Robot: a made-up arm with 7 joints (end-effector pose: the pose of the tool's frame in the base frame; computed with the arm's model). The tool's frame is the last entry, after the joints. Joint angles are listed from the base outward.
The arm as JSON. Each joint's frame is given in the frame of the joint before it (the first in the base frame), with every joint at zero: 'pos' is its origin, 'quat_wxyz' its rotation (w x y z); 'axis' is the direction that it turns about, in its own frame. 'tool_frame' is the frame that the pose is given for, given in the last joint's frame.
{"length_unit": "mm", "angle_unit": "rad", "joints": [
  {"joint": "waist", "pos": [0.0, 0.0, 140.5], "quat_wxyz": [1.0, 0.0, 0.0, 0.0], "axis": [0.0, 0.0, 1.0]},
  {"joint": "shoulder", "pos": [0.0, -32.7, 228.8], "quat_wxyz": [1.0, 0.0, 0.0, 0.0], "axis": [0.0, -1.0, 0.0]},
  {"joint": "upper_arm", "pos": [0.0, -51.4, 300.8], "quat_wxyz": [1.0, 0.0, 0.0, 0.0], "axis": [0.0, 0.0, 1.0]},
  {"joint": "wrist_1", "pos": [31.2, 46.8, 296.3], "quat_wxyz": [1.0, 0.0, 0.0, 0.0], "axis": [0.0, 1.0, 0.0]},
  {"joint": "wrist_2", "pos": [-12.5, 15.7, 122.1], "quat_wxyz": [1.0, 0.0, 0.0, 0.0], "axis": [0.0, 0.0, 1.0]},
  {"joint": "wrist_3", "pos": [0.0, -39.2, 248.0], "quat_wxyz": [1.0, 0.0, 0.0, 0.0], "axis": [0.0, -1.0, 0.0]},
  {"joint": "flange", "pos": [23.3, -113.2, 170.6], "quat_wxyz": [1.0, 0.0, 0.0, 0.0], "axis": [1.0, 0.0, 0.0]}
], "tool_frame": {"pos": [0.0, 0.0, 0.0], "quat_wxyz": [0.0, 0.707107, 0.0, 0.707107]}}
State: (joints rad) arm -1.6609 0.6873 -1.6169 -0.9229 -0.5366 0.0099 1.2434
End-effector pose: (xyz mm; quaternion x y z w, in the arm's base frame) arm 414.6 560.2 1001.5 -0.6275 0.0928 0.4210 0.6484
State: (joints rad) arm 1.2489 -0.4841 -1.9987 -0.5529 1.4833 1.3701 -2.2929
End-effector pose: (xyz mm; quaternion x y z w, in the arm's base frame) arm 93.1 410.2 1308.5 -0.3657 0.2890 0.6440 0.6066
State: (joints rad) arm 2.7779 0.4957 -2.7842 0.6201 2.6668 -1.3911 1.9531
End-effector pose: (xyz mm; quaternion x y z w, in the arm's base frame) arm 623.8 194.5 1183.0 -0.7514 -0.2897 0.5042 0.3119
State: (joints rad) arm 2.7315 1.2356 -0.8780 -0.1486 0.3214 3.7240 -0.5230
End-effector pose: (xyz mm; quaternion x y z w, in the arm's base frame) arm 788.7 -122.7 661.2 -0.1054 -0.9515 0.1223 0.2620
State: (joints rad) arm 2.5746 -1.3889 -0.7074 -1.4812 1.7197 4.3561 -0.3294
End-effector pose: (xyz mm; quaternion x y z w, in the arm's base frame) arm -743.9 171.9 536.4 -0.5483 0.6654 0.1877 0.4706
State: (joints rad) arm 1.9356 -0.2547 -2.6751 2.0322 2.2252 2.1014 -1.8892
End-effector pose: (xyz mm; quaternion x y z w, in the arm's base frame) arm 227.8 -20.5 682.8 0.6704 -0.5249 0.4257 0.3062
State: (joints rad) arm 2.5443 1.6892 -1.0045 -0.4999 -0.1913 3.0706 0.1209
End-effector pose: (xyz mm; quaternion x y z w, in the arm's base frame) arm 600.8 -389.7 144.3 -0.3224 -0.7284 0.4786 0.3695
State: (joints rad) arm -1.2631 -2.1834 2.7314 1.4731 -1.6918 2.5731 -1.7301
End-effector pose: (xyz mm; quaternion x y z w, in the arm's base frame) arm 93.8 -818.0 179.8 0.1116 -0.3638 0.5849 0.7163
